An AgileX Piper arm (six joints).
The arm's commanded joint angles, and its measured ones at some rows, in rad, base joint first. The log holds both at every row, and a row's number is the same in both.
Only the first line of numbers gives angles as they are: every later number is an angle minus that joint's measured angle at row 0.
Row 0, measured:
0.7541 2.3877 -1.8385 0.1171 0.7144 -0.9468
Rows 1 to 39, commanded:
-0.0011 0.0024 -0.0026 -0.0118 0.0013 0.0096
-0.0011 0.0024 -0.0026 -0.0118 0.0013 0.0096
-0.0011 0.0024 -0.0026 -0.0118 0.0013 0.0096
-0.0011 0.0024 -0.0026 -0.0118 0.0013 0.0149
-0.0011 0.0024 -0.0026 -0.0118 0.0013 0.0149
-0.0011 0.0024 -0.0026 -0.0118 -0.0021 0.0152
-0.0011 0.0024 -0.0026 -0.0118 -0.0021 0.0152
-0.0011 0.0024 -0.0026 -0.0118 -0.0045 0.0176
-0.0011 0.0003 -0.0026 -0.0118 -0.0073 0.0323
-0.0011 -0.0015 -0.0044 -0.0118 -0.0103 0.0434
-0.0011 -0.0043 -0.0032 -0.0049 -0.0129 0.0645
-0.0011 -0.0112 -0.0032 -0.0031 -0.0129 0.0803
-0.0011 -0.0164 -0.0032 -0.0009 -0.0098 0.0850
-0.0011 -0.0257 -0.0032 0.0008 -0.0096 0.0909
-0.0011 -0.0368 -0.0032 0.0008 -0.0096 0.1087
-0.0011 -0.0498 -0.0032 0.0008 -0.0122 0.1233
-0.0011 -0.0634 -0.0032 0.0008 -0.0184 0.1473
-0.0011 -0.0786 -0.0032 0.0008 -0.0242 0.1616
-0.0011 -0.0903 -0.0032 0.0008 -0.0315 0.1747
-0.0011 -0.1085 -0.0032 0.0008 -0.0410 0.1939
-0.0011 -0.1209 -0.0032 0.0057 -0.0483 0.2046
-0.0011 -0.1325 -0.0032 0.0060 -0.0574 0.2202
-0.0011 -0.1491 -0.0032 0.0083 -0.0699 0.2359
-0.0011 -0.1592 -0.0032 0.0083 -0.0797 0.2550
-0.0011 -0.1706 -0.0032 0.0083 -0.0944 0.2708
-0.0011 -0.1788 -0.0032 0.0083 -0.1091 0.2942
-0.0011 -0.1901 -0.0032 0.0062 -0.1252 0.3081
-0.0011 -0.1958 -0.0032 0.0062 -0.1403 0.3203
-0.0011 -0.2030 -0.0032 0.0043 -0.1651 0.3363
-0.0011 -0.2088 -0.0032 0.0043 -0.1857 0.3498
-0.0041 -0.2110 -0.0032 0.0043 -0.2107 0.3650
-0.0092 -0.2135 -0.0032 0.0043 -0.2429 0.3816
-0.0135 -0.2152 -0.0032 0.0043 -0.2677 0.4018
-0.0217 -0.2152 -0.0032 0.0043 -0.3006 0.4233
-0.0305 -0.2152 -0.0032 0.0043 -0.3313 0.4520
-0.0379 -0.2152 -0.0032 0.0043 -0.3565 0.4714
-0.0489 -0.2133 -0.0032 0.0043 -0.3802 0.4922
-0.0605 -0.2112 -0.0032 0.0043 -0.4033 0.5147
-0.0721 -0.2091 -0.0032 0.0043 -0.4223 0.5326
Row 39, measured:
-0.0283 -0.1952 0.0000 0.0058 -0.3015 0.4531
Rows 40 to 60, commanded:
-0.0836 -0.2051 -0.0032 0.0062 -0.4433 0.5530
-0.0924 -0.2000 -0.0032 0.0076 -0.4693 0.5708
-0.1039 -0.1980 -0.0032 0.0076 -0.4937 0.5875
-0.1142 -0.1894 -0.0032 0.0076 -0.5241 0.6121
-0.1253 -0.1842 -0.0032 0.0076 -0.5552 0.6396
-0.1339 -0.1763 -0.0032 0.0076 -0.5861 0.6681
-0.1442 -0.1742 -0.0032 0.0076 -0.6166 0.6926
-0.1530 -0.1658 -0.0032 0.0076 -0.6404 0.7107
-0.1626 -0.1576 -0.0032 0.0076 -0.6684 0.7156
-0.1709 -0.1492 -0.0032 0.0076 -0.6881 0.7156
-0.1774 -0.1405 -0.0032 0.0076 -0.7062 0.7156
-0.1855 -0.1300 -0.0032 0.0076 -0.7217 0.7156
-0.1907 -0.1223 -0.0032 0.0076 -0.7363 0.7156
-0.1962 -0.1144 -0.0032 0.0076 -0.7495 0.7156
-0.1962 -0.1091 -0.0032 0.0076 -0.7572 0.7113
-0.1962 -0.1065 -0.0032 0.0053 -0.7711 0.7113
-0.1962 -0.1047 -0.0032 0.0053 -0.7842 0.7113
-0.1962 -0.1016 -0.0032 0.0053 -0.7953 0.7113
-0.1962 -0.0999 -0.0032 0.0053 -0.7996 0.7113
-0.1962 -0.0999 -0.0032 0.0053 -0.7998 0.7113
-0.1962 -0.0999 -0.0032 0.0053 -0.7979 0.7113
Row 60, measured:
-0.1936 -0.0917 0.0000 0.0058 -0.7282 0.7096
